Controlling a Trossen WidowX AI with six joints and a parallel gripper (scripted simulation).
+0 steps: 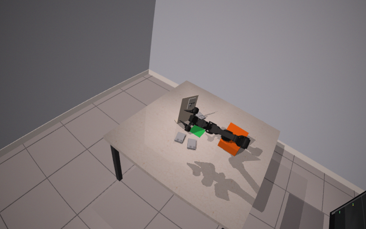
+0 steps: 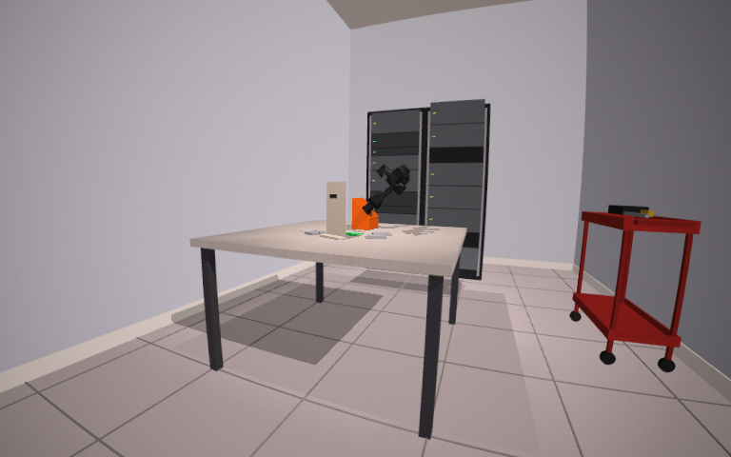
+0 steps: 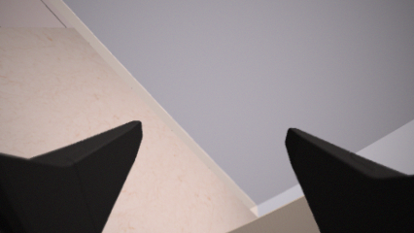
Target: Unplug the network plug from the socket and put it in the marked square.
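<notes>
Right now my gripper tip is 70 mm short of the pale grey network plug, 260 mm to the left of it and 90 mm above it. From my gripper tip the other things lie so: cream upright panel (80 mm ahead, 280 mm to the right, 180 mm below); green marked square (80 mm behind, 250 mm to the right, 310 mm below).
</notes>
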